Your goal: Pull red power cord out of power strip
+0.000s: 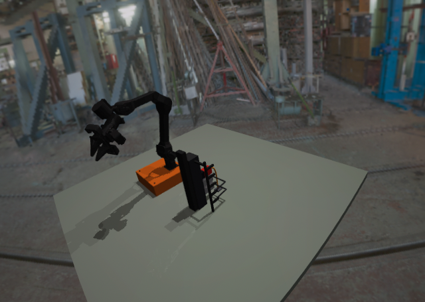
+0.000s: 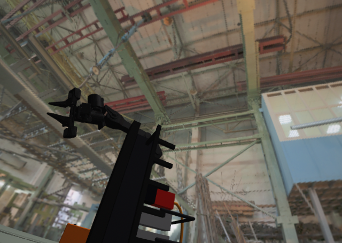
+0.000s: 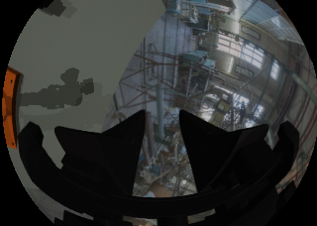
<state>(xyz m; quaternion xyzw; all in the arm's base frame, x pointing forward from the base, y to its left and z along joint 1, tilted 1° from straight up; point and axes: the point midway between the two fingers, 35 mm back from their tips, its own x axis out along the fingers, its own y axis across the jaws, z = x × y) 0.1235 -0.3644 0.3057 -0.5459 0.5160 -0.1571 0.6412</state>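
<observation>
The red plug lies 39 cm to the left of my gripper tip, 20 cm below it and 16 cm ahead of it. Round my gripper tip: black power strip 32 cm to the left, 22 cm below, 16 cm ahead.
</observation>
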